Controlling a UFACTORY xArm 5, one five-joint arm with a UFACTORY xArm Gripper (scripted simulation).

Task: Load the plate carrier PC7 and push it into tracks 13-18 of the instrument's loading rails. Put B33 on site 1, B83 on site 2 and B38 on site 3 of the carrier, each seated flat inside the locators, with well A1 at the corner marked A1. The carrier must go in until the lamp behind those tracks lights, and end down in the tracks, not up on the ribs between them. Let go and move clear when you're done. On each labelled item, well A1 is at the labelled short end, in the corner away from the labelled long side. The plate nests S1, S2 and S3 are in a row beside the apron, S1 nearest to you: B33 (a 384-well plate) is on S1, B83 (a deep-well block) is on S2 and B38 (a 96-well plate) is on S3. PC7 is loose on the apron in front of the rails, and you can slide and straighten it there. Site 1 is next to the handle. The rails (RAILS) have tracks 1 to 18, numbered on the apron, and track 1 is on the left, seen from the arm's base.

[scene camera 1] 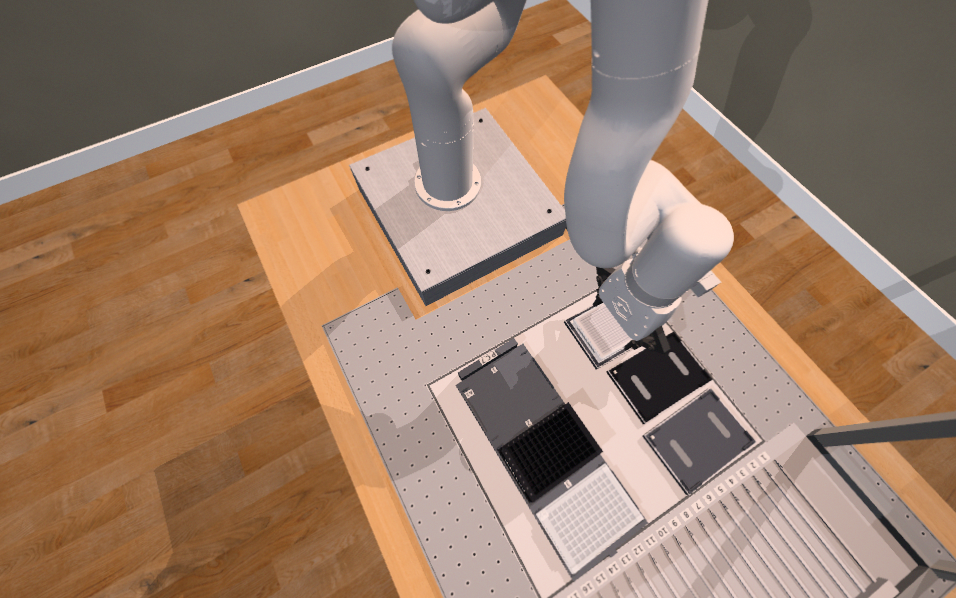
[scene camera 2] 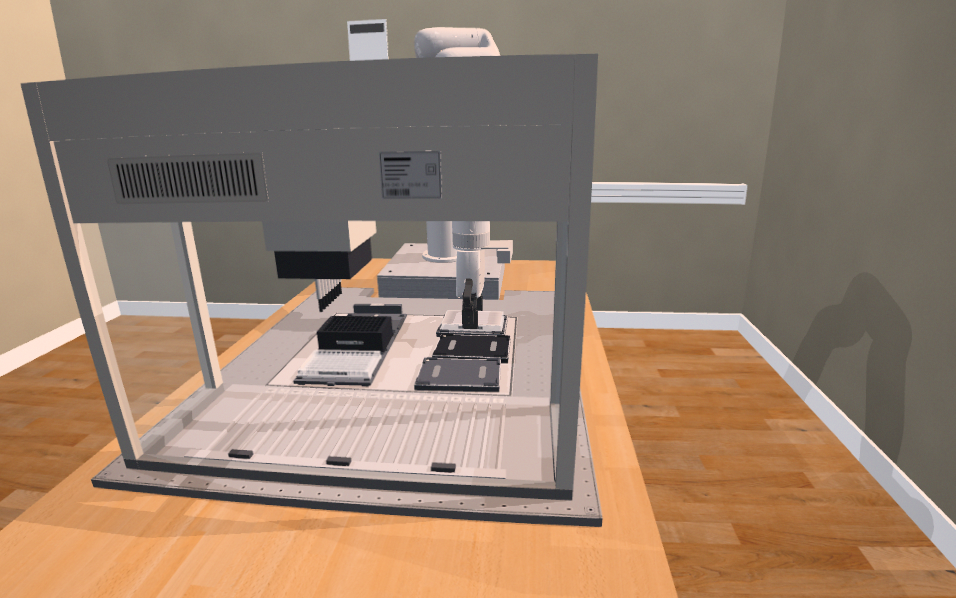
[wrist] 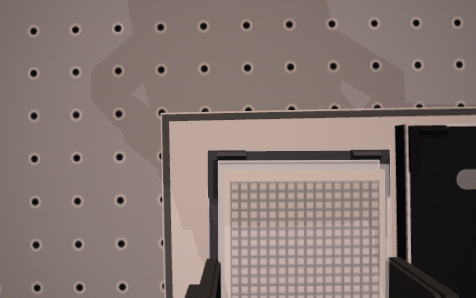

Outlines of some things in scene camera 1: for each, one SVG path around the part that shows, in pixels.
The gripper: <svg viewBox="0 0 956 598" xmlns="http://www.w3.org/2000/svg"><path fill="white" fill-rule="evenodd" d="M596 267L598 274L596 280L599 288L596 289L596 300L592 305L596 307L604 303L625 333L632 339L624 346L624 349L628 350L632 347L636 350L638 347L644 347L652 352L656 351L661 354L670 351L670 346L662 326L675 313L680 304L681 297L671 305L664 307L649 306L637 300L631 294L626 284L626 272L632 259L626 261L617 269Z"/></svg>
A black deep-well block B83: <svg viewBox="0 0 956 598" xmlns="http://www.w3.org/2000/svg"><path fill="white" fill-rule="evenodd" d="M569 402L498 449L499 454L529 503L534 503L603 453L603 450Z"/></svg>
